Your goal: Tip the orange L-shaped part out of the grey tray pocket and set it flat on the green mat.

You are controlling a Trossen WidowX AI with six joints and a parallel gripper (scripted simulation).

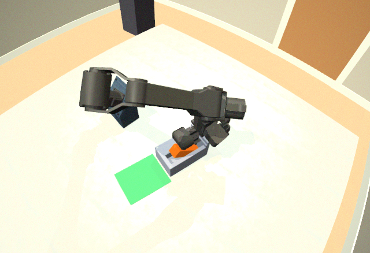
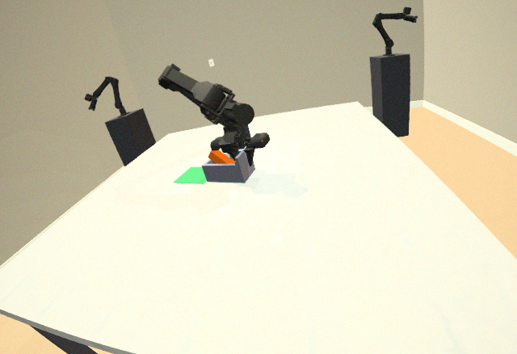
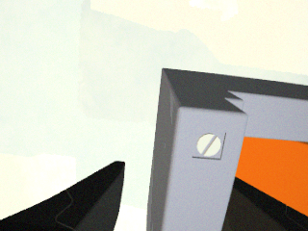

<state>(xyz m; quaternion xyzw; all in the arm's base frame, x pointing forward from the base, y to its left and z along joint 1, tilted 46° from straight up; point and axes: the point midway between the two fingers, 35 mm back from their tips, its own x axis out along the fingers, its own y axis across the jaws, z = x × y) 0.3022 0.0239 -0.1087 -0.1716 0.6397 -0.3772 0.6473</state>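
Right now my gripper tip is 50 mm to the left of the orange L-shaped part, 20 mm past it and 10 mm below it. Round my gripper tip: green mat 220 mm to the right, 60 mm behind, 50 mm below.
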